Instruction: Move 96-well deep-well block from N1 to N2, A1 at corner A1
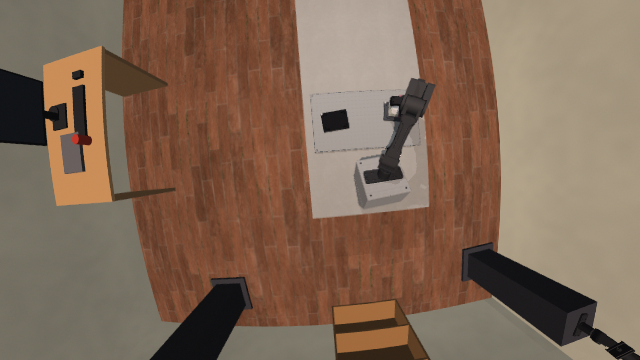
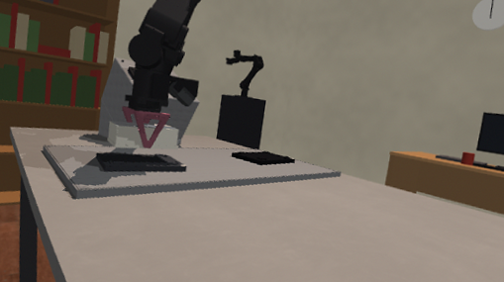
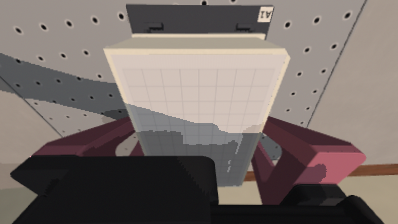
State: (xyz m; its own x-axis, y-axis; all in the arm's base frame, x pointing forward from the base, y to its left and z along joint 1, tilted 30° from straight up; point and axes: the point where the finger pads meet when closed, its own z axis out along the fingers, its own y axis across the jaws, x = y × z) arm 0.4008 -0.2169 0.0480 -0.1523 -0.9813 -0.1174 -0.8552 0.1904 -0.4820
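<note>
The black nest N2 lies 5 cm below my hand. Also, from my hand: white 96-well deep-well block: 1 cm above; black nest N1: 1 cm behind, 40 cm to the left, 5 cm below.
</note>
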